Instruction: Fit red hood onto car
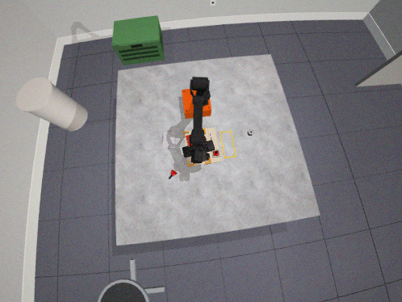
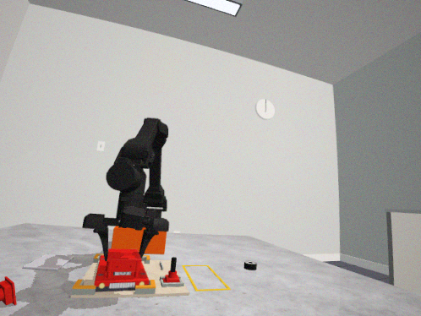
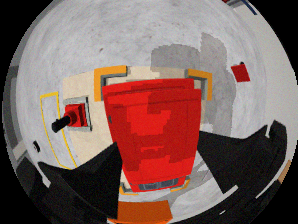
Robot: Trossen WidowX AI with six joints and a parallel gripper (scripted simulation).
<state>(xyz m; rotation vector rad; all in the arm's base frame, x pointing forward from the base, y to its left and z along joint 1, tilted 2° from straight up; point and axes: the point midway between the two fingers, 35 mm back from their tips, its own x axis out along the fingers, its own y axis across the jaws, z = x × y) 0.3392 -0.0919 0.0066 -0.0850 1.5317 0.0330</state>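
My gripper tip is now 1 cm below the red hood. Also, from my gripper tip: grey engine block 1 cm to the left, 2 cm below.
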